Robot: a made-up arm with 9 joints. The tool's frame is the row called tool.
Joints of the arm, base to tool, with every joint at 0 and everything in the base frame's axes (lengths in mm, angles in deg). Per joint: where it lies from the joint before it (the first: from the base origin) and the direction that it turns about. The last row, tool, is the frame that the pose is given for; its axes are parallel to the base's.
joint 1: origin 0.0 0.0 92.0 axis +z
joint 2: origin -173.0 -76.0 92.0 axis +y
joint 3: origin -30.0 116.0 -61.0 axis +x
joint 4: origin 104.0 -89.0 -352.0 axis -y
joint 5: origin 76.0 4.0 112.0 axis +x
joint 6: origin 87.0 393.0 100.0 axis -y
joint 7: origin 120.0 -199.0 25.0 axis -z
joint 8: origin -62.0 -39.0 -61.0 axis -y
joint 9: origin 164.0 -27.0 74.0 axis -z
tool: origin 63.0 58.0 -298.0
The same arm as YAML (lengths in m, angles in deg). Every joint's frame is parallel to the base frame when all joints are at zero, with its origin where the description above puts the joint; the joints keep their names.
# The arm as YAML. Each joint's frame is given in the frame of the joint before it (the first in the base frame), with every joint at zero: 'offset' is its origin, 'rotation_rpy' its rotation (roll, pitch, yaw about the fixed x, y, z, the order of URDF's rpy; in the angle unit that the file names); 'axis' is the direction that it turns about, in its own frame. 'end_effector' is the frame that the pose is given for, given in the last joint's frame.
length_unit: m
angle_unit: deg
chain:
  - id: joint 1
    offset: [0.0, 0.0, 0.092]
    rotation_rpy: [0.0, 0.0, 0.0]
    axis: "+z"
  - id: joint 2
    offset: [-0.173, -0.076, 0.092]
    rotation_rpy: [0.0, 0.0, 0.0]
    axis: "+y"
  - id: joint 3
    offset: [-0.03, 0.116, -0.061]
    rotation_rpy: [0.0, 0.0, 0.0]
    axis: "+x"
  - id: joint 4
    offset: [0.104, -0.089, -0.352]
    rotation_rpy: [0.0, 0.0, 0.0]
    axis: "-y"
  - id: joint 5
    offset: [0.076, 0.004, 0.112]
    rotation_rpy: [0.0, 0.0, 0.0]
    axis: "+x"
  - id: joint 6
    offset: [0.087, 0.393, 0.1]
    rotation_rpy: [0.0, 0.0, 0.0]
    axis: "-y"
  - id: joint 7
    offset: [0.12, -0.199, 0.025]
    rotation_rpy: [0.0, 0.0, 0.0]
    axis: "-z"
  - id: joint 8
    offset: [-0.062, -0.039, -0.061]
    rotation_rpy: [0.0, 0.0, 0.0]
    axis: "-y"
  - id: joint 9
    offset: [0.164, -0.027, 0.074]
    rotation_rpy: [0.0, 0.0, 0.0]
    axis: "-z"
end_effector:
  offset: [0.063, 0.058, -0.298]
  rotation_rpy: [0.0, 0.0, 0.0]

